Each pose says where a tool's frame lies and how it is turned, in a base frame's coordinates. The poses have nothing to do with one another.
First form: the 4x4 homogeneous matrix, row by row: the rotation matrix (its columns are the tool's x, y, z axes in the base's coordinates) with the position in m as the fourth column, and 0 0 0 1 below. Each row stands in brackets.
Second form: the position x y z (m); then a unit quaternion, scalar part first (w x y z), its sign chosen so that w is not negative. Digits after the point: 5 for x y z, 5 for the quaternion.
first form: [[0.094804 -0.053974 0.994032 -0.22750], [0.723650 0.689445 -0.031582 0.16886], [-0.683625 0.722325 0.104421 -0.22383], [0 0 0 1]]
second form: -0.22750 0.16886 -0.22383 0.68714 0.27429 0.61037 0.28292
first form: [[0.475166 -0.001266 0.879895 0.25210], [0.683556 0.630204 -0.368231 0.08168], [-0.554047 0.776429 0.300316 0.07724], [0 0 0 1]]
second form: 0.25210 0.08168 0.07724 0.77551 0.36900 0.46226 0.22076
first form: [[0.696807 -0.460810 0.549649 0.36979], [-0.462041 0.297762 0.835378 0.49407], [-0.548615 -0.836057 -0.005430 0.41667], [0 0 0 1]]
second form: 0.36979 0.49407 0.41667 0.70518 -0.59255 0.38935 -0.00044
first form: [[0.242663 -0.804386 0.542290 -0.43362], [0.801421 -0.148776 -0.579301 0.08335], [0.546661 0.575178 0.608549 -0.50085], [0 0 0 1]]
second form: -0.43362 0.08335 -0.50085 0.65239 0.44241 -0.00168 0.61536
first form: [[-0.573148 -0.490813 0.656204 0.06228], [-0.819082 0.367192 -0.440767 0.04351], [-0.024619 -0.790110 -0.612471 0.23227], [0 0 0 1]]
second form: 0.06228 0.04351 0.23227 0.21306 -0.40992 0.79888 -0.38519
